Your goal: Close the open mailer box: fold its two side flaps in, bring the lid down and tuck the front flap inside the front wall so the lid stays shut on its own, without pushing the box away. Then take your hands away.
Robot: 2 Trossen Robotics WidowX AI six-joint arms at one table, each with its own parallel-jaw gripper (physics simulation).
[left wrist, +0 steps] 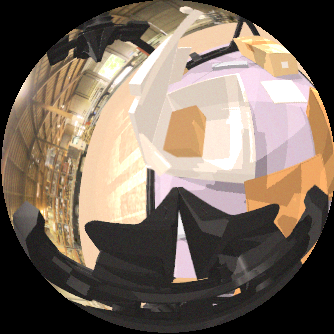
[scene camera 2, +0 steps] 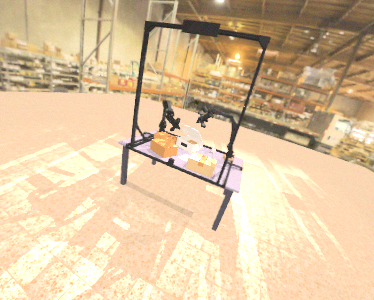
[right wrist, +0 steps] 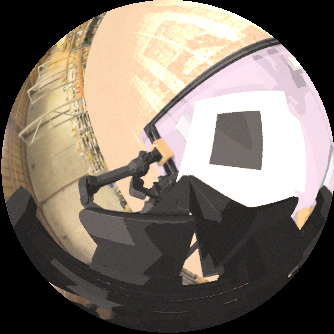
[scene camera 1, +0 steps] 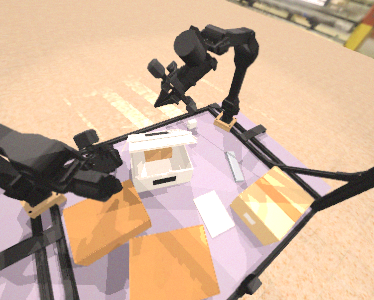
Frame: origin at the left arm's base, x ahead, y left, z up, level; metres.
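Seen in the pictures: left gripper, fingertip midpoint: [left wrist: 176, 191] [scene camera 2: 180, 129]; right gripper, fingertip midpoint: [left wrist: 98, 60] [scene camera 2: 196, 122] [right wrist: 186, 179] [scene camera 1: 154, 106]; left arm's base at its link origin: [scene camera 2: 161, 131] [right wrist: 156, 154] [scene camera 1: 38, 194]; right arm's base at its link origin: [scene camera 1: 226, 119].
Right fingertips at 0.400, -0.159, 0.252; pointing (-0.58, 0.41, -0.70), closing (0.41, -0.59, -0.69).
Observation:
Pixels of each thing's top centre, then the offset from my right fingertips to it, as dx, dy, dz.
- white mailer box at its top centre: [left wrist: 194, 113] [scene camera 1: 159, 151] [scene camera 2: 190, 139] -0.011, -0.025, -0.200
- table with a brown block, top centre: [left wrist: 179, 126] [scene camera 1: 157, 145] +0.027, +0.027, -0.235
- tan box at its top centre: [scene camera 1: 277, 197] [scene camera 2: 203, 158] +0.138, -0.475, -0.197
- white card at its top centre: [left wrist: 284, 89] [scene camera 1: 213, 211] -0.021, -0.327, -0.294
- grey strip at its top centre: [left wrist: 228, 62] [scene camera 1: 234, 164] +0.221, -0.283, -0.281
- small white block at its top centre: [scene camera 1: 192, 121] +0.288, +0.030, -0.259
The white mailer box [scene camera 1: 145, 184] [scene camera 2: 192, 150] [left wrist: 220, 172] stands open on the table with a brown block [scene camera 1: 158, 155] [left wrist: 186, 131] inside. Its lid [scene camera 1: 165, 145] [scene camera 2: 192, 132] [left wrist: 155, 95] [right wrist: 280, 140] is raised at the back. A near side flap [left wrist: 155, 156] sticks out beside the lid in the left wrist view; the far one is hard to tell. My left gripper [scene camera 1: 111, 154] [scene camera 2: 176, 125] [left wrist: 176, 191] is shut and empty, above the table left of the box. My right gripper [scene camera 1: 156, 105] [scene camera 2: 200, 123] [right wrist: 186, 179] is shut and empty, raised behind the lid.
Two orange boxes [scene camera 1: 107, 220] [scene camera 1: 172, 260] stand in front of the mailer box. A tan box [scene camera 1: 272, 205] [left wrist: 275, 57], a white card [scene camera 1: 213, 213] [left wrist: 285, 91] and a grey strip [scene camera 1: 235, 166] [left wrist: 230, 65] lie to the right. A small white block [scene camera 1: 192, 123] is behind.

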